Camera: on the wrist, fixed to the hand. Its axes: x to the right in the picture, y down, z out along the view.
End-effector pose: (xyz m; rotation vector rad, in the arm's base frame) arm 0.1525 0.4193 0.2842 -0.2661 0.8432 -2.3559
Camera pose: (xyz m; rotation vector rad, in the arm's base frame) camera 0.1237 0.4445 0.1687 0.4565 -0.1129 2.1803
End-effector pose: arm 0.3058 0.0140 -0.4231 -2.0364 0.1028 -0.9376
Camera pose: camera 0.2499 -0.0935 -0.4114 -1.4351 -1.6663 -1.8441
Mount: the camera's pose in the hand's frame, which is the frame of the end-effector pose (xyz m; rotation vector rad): 0.0093 0.0435 -0.1133 0.3112 0.1771 -1.6075
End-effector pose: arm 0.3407 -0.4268 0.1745 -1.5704 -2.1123 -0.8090
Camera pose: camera 0.3757 -0.4846 0.2757 0.6290 -2.8337 -0.8279
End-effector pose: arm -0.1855 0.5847 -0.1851 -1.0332 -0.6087 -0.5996
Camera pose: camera -0.1285 0.4972 -0.2477 0.0176 -1.2800 -1.8742
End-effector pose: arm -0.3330 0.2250 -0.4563 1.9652 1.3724 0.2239
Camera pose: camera -0.3548 0.2770 -0.3484 0.5142 2.7093 -0.6050
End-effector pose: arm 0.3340 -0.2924 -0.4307 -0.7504 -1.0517 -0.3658
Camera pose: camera 0.4377 -0.3416 -0.4711 0.5676 -1.3117 -1.5389
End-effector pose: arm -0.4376 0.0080 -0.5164 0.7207 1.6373 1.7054
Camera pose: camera -0.5344 -0.0567 -0.4810 -0.6173 1.7106 0.3301
